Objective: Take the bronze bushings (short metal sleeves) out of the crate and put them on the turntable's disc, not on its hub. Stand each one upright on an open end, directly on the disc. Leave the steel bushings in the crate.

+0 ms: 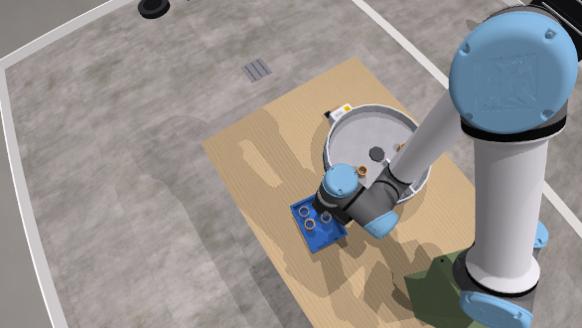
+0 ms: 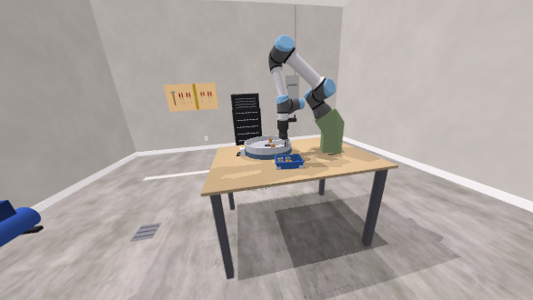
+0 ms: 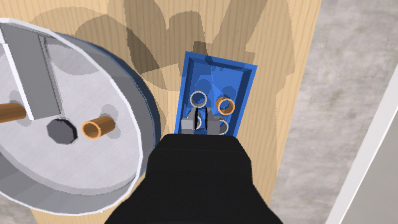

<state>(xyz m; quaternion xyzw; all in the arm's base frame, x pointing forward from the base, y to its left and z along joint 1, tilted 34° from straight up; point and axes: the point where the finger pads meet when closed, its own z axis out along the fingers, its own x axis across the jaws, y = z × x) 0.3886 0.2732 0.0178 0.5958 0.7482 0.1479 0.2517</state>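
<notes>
The blue crate lies 1 cm behind my hand, 2 cm to the left of it and 12 cm below it. The rest, counted from my hand: grey turntable disc: 13 cm ahead, 31 cm to the right, 9 cm below.
</notes>
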